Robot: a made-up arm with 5 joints.
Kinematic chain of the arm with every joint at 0, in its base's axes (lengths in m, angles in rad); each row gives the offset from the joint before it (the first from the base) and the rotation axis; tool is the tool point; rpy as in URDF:
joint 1: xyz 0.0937 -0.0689 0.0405 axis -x
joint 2: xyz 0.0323 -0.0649 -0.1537 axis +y
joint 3: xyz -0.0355 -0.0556 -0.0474 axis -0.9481 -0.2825 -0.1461
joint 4: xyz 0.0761 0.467 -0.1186 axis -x
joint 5: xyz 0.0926 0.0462 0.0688 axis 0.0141 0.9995 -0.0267
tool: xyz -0.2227 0.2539 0.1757 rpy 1.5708 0 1.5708
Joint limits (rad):
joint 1: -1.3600..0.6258
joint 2: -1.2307..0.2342
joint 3: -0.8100..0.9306
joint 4: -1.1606..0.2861
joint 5: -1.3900..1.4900
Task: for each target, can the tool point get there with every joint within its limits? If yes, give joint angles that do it. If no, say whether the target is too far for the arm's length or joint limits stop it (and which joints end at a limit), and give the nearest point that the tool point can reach.
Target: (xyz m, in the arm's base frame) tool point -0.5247 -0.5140 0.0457
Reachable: no: joint limits stop it (at a limit: joint 1, joint 2, joint 3) | nearest point -0.3060 -0.2883 0.1755 | short by 0.340 m
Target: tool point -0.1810 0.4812 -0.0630
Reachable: yes | joints 0.0652 -0.6891 -0.4496 -0.1926 -0.7339
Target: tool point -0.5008 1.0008 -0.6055
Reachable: no: too far | nearest point -0.0213 0.6959 -0.4214 | short by 0.597 m
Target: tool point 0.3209 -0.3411 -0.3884
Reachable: no: joint limits stop it (at a limit: joint 1, joint 3, joint 4) | nearest point 0.2819 -0.0504 -0.5113 | short by 0.318 m
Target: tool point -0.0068 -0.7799 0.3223
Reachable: no: joint limits stop it (at a limit: joint 1, joint 3) | nearest point 0.0340 -0.4910 0.3376 | short by 0.292 m
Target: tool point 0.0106 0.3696 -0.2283
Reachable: yes | joints 0.1096 -0.2861 0.3124 -0.9035 -0.4433
